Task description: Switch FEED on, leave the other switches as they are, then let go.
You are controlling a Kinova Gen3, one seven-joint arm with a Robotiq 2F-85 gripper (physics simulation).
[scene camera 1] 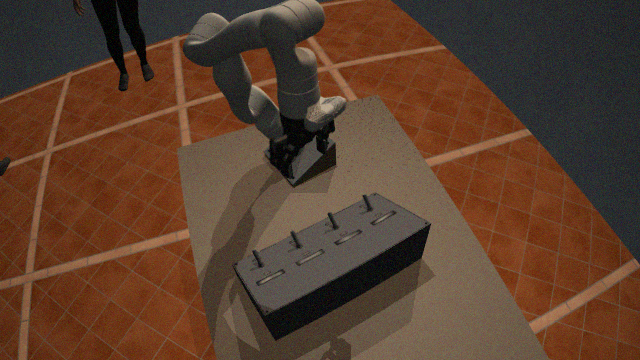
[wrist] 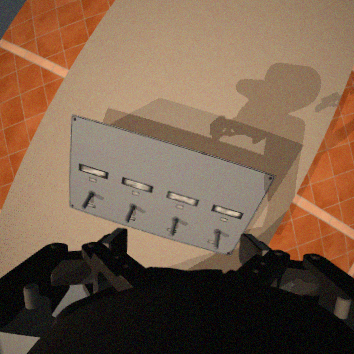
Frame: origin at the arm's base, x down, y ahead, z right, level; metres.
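Seen in the pictures: gripper, fingertip midpoint: [scene camera 1: 305, 163] [wrist: 183, 243].
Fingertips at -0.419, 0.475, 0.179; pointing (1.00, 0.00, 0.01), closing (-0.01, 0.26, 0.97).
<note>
Offsets run from my fingertips to a thing's middle, as dx, dy, dz. Level surfaces: height alone.
A dark box with a grey top panel @(+0.418, -0.003, -0.048) [scene camera 1: 320, 275] [wrist: 150, 150] stands on the table. Four small levers stand in a row along its robot-side edge: in the scene view, from left to right, the first lever @(+0.369, -0.088, +0.133) [scene camera 1: 257, 258] [wrist: 217, 238], the second lever @(+0.369, -0.091, +0.013) [scene camera 1: 296, 240] [wrist: 174, 226], the third lever @(+0.369, -0.093, -0.107) [scene camera 1: 332, 221] [wrist: 132, 212] and the fourth lever @(+0.369, -0.095, -0.227) [scene camera 1: 367, 202] [wrist: 90, 200]. All lean alike. A pale window lies beside each. The labels are too small to read, so I cannot tell which is FEED. My gripper [scene camera 1: 306, 160] [wrist: 183, 243] is open and empty, apart from the levers, on the robot side of the box.
The box stands on a beige table @(dx +0.481) [scene camera 1: 465, 300] [wrist: 175, 50]. A grey wedge-shaped block [scene camera 1: 320, 161] shows behind and below my gripper in the scene view. The arm's shadow falls on the table. A person's legs [scene camera 1: 117, 40] show on the tiled floor at the back left.
</note>
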